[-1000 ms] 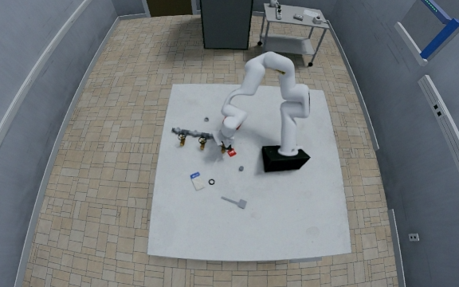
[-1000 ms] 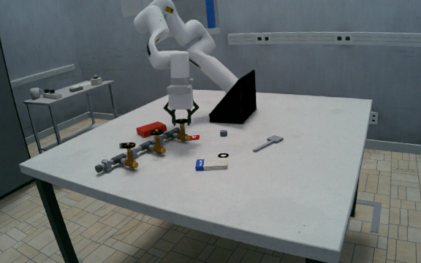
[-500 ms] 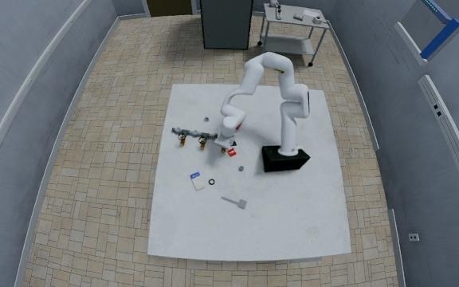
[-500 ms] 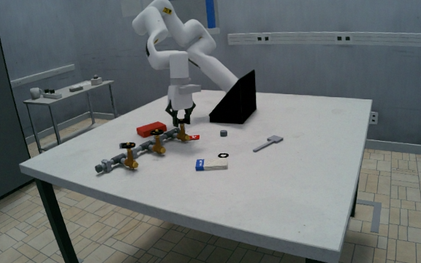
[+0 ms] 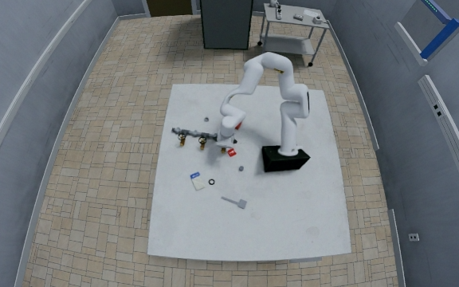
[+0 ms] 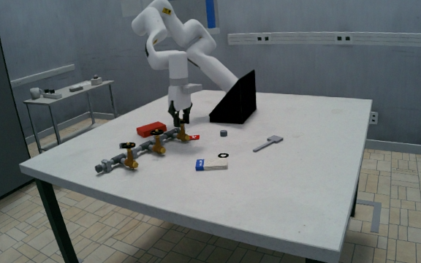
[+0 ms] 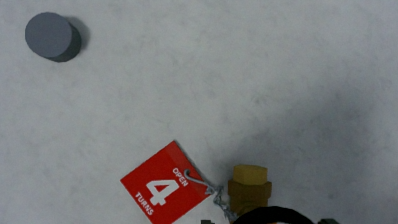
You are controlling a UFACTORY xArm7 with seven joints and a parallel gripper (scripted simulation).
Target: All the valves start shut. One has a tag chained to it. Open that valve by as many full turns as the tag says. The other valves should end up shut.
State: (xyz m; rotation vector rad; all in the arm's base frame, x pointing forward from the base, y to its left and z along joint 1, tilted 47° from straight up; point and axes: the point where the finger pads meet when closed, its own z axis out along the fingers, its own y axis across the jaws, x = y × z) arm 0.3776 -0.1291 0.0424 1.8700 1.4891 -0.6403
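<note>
Right now my hand is 40 mm past the red tag, 30 mm to the right of it and 90 mm above it. The rest, counted from my hand: white box (190 mm ahead, 200 mm to the left, 90 mm below); red block (80 mm behind, 210 mm to the right, 80 mm below); grey flat tool (30 mm behind, 360 mm to the left, 90 mm below).
</note>
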